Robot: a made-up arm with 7 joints.
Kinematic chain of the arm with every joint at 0, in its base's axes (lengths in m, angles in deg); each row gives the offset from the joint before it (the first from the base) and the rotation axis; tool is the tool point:
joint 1: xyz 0 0 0 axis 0 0.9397 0.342
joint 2: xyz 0 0 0 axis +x
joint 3: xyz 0 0 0 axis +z
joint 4: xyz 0.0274 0 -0.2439 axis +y
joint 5: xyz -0.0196 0 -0.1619 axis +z
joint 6: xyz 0 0 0 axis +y
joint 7: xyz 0 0 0 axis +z
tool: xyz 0 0 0
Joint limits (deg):
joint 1: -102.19..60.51
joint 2: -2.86..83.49
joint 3: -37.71..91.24
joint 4: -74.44..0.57
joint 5: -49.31..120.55
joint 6: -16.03..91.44
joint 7: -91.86..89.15
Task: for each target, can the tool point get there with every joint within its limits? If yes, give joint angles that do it. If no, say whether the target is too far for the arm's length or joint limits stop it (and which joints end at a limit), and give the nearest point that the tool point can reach.
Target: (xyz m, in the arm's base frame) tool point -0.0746 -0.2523 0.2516
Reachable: no: joint limits stop it (at a limit: joint 1, joint 2, joint 4) | nearest point 0.2147 -0.2454 0.1385 | short by 0.311 m
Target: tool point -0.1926 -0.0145 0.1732
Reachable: no: joint limits stop it (at a limit: joint 1, joint 2, joint 4) | nearest point 0.0089 0.2529 0.2479 | short by 0.343 m
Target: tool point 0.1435 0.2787 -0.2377
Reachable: yes | joints -3.41 53.91 -14.58 -45.20 94.85 11.60 -6.56
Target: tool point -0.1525 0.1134 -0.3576
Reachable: yes | joints 34.60 19.36 -7.43 -28.72 83.95 71.74 -56.48
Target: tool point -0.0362 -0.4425 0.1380
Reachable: no: too far | nearest point 0.2047 -0.2705 0.1020 | short by 0.298 m
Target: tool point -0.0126 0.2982 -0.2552
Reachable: yes | joints 24.14 54.76 -9.84 -46.00 88.09 4.61 25.19
